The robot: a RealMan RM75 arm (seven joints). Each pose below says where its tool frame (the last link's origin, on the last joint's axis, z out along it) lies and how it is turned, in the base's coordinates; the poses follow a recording.
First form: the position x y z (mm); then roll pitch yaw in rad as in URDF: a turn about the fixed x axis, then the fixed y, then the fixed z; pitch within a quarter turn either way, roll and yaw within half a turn.
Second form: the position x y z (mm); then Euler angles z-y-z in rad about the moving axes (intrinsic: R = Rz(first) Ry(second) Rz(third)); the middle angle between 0 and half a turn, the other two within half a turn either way. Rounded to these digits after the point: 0 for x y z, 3 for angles.
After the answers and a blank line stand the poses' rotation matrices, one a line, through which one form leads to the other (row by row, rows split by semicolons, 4 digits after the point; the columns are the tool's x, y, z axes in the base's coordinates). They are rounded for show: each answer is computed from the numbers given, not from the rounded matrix.
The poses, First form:
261, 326, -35, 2.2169, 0.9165, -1.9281
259, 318, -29, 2.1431, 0.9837, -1.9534
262, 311, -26, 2.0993, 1.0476, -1.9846
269, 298, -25, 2.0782, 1.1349, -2.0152
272, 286, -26, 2.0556, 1.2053, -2.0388
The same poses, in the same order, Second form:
261, 326, -35, 2.245, 1.946, 0.549
259, 318, -29, 2.267, 1.875, 0.510
262, 311, -26, 2.260, 1.825, 0.462
269, 298, -25, 2.230, 1.777, 0.387
272, 286, -26, 2.216, 1.738, 0.326

-0.2129 -0.7856 -0.5809; -0.5702 -0.3830 0.7268; -0.7935 0.4859 -0.3664
-0.2068 -0.7637 -0.6115; -0.5139 -0.4471 0.7321; -0.8326 0.4657 -0.3000
-0.2009 -0.7625 -0.6150; -0.4575 -0.4822 0.7472; -0.8662 0.4315 -0.2519
-0.1815 -0.7793 -0.5997; -0.3812 -0.5064 0.7734; -0.9065 0.3690 -0.2052
-0.1612 -0.7887 -0.5933; -0.3190 -0.5272 0.7876; -0.9339 0.3162 -0.1666

